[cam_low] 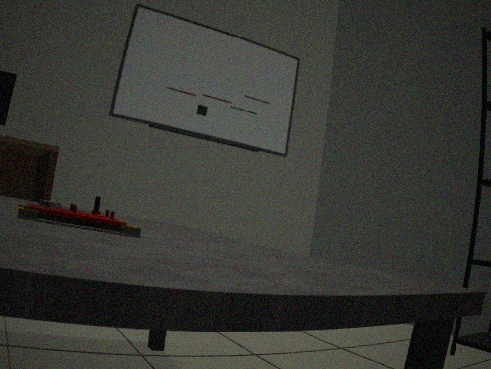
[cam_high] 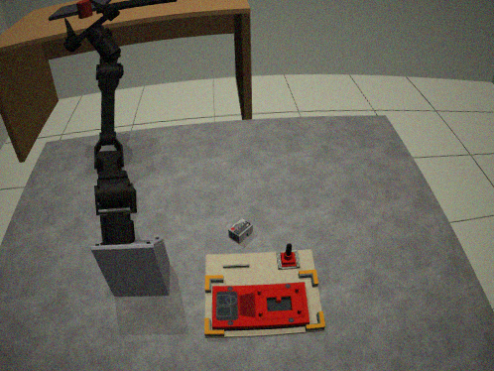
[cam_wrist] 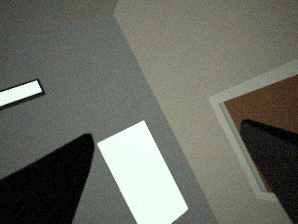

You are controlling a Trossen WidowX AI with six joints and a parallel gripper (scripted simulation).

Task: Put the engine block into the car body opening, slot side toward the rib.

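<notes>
Now: gripper tip 49 cm above the grey engine block, 47 cm to the left of it and 43 cm short of it.
</notes>
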